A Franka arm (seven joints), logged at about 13 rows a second.
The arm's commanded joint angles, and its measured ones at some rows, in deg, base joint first. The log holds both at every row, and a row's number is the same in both.
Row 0, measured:
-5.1 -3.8 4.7 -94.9 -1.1 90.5 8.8
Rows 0 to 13, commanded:
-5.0 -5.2 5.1 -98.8 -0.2 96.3 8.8
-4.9 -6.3 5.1 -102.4 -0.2 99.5 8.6
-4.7 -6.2 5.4 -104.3 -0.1 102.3 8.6
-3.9 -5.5 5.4 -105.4 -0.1 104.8 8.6
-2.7 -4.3 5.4 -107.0 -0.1 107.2 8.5
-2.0 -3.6 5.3 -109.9 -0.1 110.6 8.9
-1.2 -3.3 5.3 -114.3 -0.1 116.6 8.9
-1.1 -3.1 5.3 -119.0 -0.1 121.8 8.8
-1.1 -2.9 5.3 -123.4 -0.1 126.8 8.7
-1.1 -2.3 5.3 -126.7 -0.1 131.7 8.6
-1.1 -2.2 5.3 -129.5 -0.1 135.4 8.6
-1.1 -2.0 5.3 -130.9 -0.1 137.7 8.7
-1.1 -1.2 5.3 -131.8 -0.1 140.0 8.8
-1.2 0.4 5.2 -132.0 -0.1 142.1 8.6
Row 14, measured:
-1.4 0.1 5.4 -130.2 -1.0 138.1 8.7
